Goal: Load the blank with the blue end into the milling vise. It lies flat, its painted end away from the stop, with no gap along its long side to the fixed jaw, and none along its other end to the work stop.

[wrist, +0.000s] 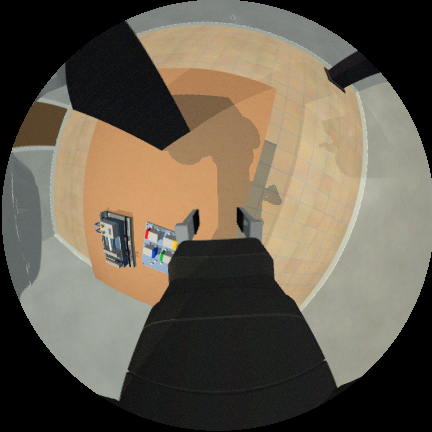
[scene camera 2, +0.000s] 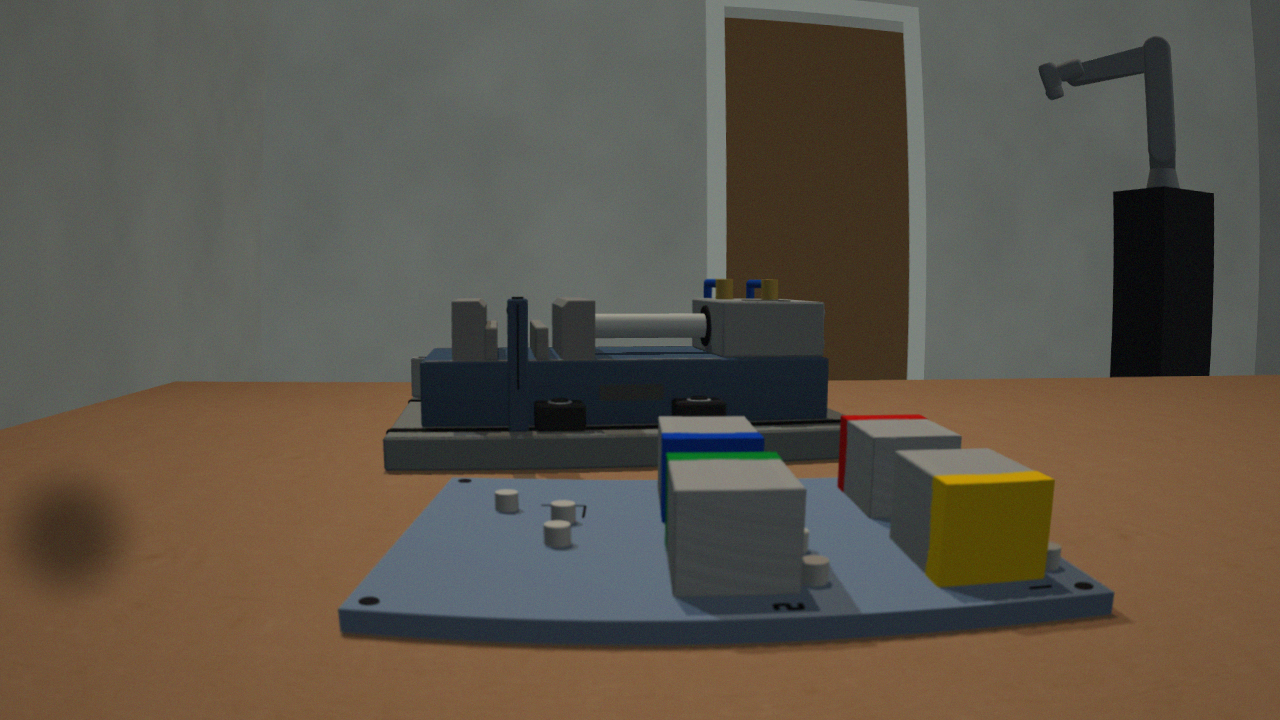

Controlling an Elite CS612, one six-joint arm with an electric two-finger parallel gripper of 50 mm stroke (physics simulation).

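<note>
The blank with the blue end lies on the blue tray, partly hidden behind the green-ended blank in the scene view. The milling vise stands beside the tray. Its fixed jaw is at the left in the scene view, apart from the movable jaw on the rod, and no blank shows between them. An upright blue bar, apparently the work stop, stands at the gap. My gripper is open and empty, high above the table and off to the side of the tray.
The green-ended, yellow-ended and red-ended blanks sit close by on the tray. Short pegs rise from it. A grey arm on a black pedestal stands in the background.
</note>
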